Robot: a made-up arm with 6 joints. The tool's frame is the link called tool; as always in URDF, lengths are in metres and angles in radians. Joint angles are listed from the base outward. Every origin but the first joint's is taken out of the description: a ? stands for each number. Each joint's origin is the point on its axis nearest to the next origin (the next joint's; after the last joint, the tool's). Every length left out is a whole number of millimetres.
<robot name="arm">
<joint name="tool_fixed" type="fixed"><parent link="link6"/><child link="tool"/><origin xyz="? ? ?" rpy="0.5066 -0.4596 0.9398"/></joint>
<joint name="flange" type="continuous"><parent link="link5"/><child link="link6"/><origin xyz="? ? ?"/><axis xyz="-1 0 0"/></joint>
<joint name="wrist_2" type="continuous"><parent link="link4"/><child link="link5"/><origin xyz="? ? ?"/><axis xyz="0 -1 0"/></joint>
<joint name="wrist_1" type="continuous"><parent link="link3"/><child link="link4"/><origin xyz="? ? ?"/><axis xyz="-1 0 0"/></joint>
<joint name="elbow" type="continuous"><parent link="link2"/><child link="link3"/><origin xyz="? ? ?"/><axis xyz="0 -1 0"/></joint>
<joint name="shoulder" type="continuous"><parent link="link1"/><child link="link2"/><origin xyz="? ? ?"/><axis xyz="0 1 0"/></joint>
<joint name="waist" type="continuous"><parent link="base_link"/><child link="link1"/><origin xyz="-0.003 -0.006 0.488"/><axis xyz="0 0 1"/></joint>
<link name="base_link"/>
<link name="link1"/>
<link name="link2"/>
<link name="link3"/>
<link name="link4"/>
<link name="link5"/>
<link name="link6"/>
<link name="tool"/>
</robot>
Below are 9 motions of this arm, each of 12 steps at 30 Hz.
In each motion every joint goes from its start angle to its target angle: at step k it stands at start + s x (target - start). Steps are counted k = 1, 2, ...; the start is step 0. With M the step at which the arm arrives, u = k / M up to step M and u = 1 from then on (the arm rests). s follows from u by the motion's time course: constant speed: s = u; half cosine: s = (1 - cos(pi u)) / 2; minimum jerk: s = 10 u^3 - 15 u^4 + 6 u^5.
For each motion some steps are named. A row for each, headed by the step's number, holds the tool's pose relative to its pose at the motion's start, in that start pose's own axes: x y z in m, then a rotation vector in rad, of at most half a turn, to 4 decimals.
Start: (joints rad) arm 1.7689 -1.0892 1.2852 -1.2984 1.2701 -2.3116
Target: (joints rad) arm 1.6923 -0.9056 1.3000 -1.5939 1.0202 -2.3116
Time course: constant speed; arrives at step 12
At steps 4, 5, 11, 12:
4: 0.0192 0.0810 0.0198 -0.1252 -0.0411 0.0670
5: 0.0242 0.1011 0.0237 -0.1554 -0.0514 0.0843
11: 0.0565 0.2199 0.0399 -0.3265 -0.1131 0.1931
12: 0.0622 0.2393 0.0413 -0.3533 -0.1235 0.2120

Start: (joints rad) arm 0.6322 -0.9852 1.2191 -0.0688 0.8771 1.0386
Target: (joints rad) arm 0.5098 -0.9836 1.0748 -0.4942 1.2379 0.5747
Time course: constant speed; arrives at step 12
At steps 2, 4, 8, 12:
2: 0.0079 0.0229 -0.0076 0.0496 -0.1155 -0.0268
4: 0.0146 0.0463 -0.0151 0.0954 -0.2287 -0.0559
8: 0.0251 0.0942 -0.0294 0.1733 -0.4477 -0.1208
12: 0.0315 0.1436 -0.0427 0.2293 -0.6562 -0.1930

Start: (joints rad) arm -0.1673 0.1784 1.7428 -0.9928 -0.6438 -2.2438
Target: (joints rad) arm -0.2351 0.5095 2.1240 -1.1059 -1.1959 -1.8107
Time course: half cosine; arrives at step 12
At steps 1, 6, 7, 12:
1: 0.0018 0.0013 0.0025 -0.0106 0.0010 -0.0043
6: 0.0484 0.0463 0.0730 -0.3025 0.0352 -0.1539
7: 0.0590 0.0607 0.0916 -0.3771 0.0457 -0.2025
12: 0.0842 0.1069 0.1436 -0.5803 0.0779 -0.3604

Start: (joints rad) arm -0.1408 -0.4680 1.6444 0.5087 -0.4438 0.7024
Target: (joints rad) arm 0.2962 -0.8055 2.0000 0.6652 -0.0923 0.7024
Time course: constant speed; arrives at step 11
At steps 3, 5, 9, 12:
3: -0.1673 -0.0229 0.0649 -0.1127 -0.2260 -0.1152
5: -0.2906 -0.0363 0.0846 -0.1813 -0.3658 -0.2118
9: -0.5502 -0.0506 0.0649 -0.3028 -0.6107 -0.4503
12: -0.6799 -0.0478 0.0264 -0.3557 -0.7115 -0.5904

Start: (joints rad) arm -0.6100 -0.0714 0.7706 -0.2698 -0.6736 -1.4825
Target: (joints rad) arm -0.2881 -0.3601 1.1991 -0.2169 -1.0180 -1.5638
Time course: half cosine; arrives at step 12
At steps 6, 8, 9, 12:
6: -0.0315 0.1811 -0.1906 0.2132 0.1351 0.0166
8: -0.0606 0.2966 -0.2510 0.3209 0.1919 0.0329
9: -0.0746 0.3478 -0.2679 0.3658 0.2131 0.0412
12: -0.0958 0.4226 -0.2831 0.4295 0.2405 0.0544

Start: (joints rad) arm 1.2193 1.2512 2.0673 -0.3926 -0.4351 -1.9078
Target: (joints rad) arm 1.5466 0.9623 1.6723 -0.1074 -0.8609 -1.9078
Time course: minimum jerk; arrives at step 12
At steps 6, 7, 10, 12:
6: -0.0992 -0.1173 -0.1024 -0.1987 -0.0862 -0.2280
7: -0.1321 -0.1459 -0.1374 -0.2612 -0.1065 -0.2972
10: -0.2005 -0.1928 -0.2128 -0.3905 -0.1381 -0.4350
12: -0.2084 -0.1972 -0.2217 -0.4054 -0.1409 -0.4504

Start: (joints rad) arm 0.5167 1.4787 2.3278 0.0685 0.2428 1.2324
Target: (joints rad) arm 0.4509 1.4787 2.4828 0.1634 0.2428 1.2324
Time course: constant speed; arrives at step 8
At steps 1, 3, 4, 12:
1: -0.0118 -0.0101 0.0055 -0.0214 0.0065 -0.0152
3: -0.0357 -0.0294 0.0171 -0.0641 0.0199 -0.0458
4: -0.0478 -0.0386 0.0231 -0.0855 0.0268 -0.0611
12: -0.0973 -0.0719 0.0488 -0.1706 0.0559 -0.1229

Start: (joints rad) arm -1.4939 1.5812 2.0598 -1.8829 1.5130 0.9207
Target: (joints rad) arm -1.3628 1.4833 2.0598 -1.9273 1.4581 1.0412
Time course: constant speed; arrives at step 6
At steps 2, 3, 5, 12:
2: -0.0132 0.0659 -0.0219 0.0521 0.0524 -0.0172
3: -0.0198 0.0993 -0.0314 0.0783 0.0787 -0.0251
5: -0.0325 0.1668 -0.0476 0.1310 0.1314 -0.0394
12: -0.0387 0.2009 -0.0542 0.1576 0.1578 -0.0458

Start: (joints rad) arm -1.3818 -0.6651 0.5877 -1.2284 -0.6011 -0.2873
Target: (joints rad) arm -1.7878 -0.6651 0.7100 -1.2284 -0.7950 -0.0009
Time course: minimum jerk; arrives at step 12
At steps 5, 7, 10, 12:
5: 0.0194 0.0029 -0.0205 -0.1449 0.1594 -0.0837
7: 0.0350 0.0006 -0.0409 -0.2701 0.2984 -0.1683
10: 0.0490 -0.0068 -0.0630 -0.3931 0.4368 -0.2643
12: 0.0504 -0.0080 -0.0656 -0.4068 0.4525 -0.2760

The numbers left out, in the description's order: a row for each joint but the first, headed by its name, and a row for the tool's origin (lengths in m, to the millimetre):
tool: 0 0.001 0.013
flange: 0.03 0 -0.022
wrist_2: 0 -0.133 -0.012
wrist_1: 0.558 0 -0.026
elbow: 0.01 0 0.662
shoulder: 0.022 0.001 0

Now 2 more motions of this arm.
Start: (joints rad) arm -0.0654 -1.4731 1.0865 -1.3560 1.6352 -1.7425
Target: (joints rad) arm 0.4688 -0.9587 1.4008 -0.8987 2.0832 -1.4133
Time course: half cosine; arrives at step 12
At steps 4, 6, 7, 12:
4: 0.1334 -0.0373 0.1222 0.0585 0.2392 0.0848
6: 0.2796 -0.0479 0.2255 0.1027 0.4733 0.1719
7: 0.3576 -0.0425 0.2711 0.1207 0.5918 0.2173
12: 0.5786 0.0140 0.3708 0.1571 0.9184 0.3470

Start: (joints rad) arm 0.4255 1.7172 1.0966 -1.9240 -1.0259 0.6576
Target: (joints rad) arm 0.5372 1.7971 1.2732 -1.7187 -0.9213 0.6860
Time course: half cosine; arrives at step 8
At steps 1, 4, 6, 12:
1: 0.0003 -0.0039 -0.0001 -0.0033 0.0062 -0.0089
4: 0.0037 -0.0510 -0.0031 -0.0456 0.0858 -0.1124
6: 0.0059 -0.0865 -0.0072 -0.0811 0.1513 -0.1864
12: 0.0068 -0.1011 -0.0094 -0.0965 0.1796 -0.2157

